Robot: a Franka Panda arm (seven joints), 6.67 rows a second.
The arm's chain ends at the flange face. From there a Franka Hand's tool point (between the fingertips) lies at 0.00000 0.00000 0.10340 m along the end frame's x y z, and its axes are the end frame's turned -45 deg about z.
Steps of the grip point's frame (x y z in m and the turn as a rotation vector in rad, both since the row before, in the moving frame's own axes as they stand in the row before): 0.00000, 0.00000, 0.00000, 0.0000, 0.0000, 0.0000; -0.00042, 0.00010, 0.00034, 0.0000, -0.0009, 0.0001; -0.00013, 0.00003, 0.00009, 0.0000, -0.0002, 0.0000; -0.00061, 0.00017, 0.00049, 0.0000, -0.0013, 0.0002; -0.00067, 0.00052, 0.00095, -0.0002, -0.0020, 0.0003; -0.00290, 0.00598, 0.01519, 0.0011, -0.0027, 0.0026; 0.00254, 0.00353, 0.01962, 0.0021, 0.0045, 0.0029; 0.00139, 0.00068, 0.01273, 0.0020, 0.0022, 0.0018; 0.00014, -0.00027, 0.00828, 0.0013, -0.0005, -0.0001
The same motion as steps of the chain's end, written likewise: 0.00000, 0.00000, 0.00000, 0.0000, 0.0000, 0.0000; -0.00016, 0.00030, 0.00034, -0.0006, -0.0006, 0.0001; -0.00006, 0.00010, 0.00009, -0.0001, -0.0001, 0.0000; -0.00022, 0.00046, 0.00049, -0.0009, -0.0009, 0.0002; 0.00003, 0.00068, 0.00095, -0.0016, -0.0013, 0.0003; 0.00246, 0.00616, 0.01519, -0.0011, -0.0027, 0.0026; 0.00412, 0.00118, 0.01962, 0.0047, 0.0017, 0.0029; 0.00145, -0.00019, 0.01273, 0.0030, 0.0001, 0.0018; 0.00004, -0.00023, 0.00828, 0.0006, -0.0013, -0.0001
